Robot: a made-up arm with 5 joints.
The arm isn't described. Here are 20 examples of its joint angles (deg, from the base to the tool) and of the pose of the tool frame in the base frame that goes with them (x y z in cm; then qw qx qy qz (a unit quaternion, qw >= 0)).
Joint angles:
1: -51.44 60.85 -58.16 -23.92 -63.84
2: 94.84 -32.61 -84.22 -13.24 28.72
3: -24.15 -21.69 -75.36 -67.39 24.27
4: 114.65 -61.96 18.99 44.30 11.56
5: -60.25 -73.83 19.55 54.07 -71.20
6: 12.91 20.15 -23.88 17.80 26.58
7: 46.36 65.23 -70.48 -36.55 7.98
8: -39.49 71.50 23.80 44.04 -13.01
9: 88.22 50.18 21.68 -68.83 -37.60
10: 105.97 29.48 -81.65 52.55 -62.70
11: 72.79 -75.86 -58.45 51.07 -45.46
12: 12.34 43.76 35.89 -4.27 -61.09
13: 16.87 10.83 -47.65 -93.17 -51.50
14: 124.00 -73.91 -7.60 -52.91 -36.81
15: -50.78 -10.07 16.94 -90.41 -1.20
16: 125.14 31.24 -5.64 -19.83 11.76
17: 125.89 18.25 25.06 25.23 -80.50
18: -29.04 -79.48 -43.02 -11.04 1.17
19: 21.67 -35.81 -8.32 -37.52 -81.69
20: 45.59 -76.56 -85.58 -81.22 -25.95
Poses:
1: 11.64 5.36 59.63 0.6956 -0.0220 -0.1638 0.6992
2: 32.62 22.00 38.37 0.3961 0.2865 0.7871 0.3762
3: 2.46 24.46 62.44 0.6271 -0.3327 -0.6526 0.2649
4: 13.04 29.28 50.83 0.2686 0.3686 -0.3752 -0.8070
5: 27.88 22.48 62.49 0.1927 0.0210 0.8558 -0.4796
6: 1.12 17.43 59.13 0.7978 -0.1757 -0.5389 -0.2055
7: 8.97 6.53 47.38 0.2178 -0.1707 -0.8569 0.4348
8: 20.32 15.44 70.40 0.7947 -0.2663 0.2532 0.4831
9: 16.15 28.25 53.15 0.3573 -0.8394 0.0171 0.4092
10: 32.37 8.68 39.65 0.4888 -0.2304 -0.8381 -0.0754
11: 30.65 30.83 49.84 0.2731 0.2825 -0.4843 -0.7817
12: 15.41 23.04 63.69 0.5641 -0.4902 0.4526 0.4865
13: 5.71 23.15 55.91 0.3370 -0.7774 -0.2689 0.4580
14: 17.00 25.49 50.70 0.5259 -0.2555 -0.5792 -0.5681
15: 28.30 22.13 61.37 0.6947 0.2898 0.0971 0.6511
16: 16.35 22.18 42.90 0.1794 -0.6274 -0.7485 -0.1176
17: 18.84 25.46 45.67 0.8513 -0.3049 -0.0926 -0.4169
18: 15.35 30.53 63.01 0.7129 -0.5715 -0.0210 -0.4059
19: 11.36 23.50 59.20 0.8333 -0.3973 0.3631 0.1259
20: 24.12 31.51 49.54 0.3711 -0.8369 -0.0878 -0.3927
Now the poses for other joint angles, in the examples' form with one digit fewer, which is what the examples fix.
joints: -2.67 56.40 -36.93 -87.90 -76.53
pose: 8.9 14.9 61.3 0.117 -0.650 -0.347 0.666
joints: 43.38 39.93 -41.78 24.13 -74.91
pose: 6.2 14.0 44.1 0.878 -0.438 -0.146 0.128
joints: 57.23 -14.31 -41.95 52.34 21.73
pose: 11.0 29.6 39.1 0.268 0.015 -0.650 -0.711
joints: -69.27 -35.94 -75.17 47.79 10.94
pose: 3.1 25.5 70.3 0.766 -0.354 -0.112 -0.525
